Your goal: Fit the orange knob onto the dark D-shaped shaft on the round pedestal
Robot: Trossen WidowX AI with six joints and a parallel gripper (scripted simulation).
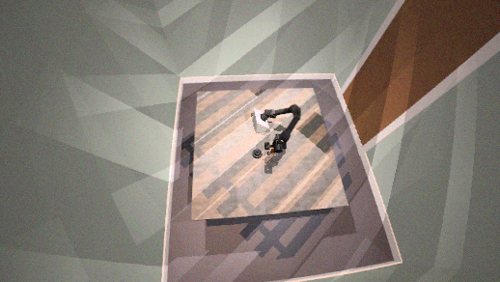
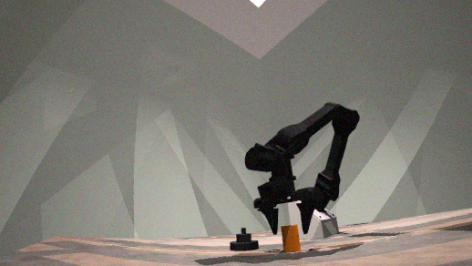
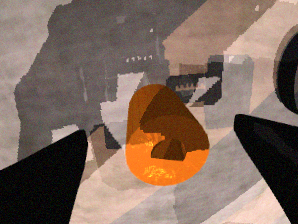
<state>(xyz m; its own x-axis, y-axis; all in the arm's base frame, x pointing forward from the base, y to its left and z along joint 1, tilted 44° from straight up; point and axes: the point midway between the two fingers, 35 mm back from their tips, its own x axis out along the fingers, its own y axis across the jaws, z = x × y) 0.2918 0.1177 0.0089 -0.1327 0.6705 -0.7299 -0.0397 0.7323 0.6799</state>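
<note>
Right now my gripper tip is 10 mm above the orange knob. From my gripper tip the other things lie so: dark round pedestal: 30 mm ahead, 150 mm to the right, 10 mm below.
</note>
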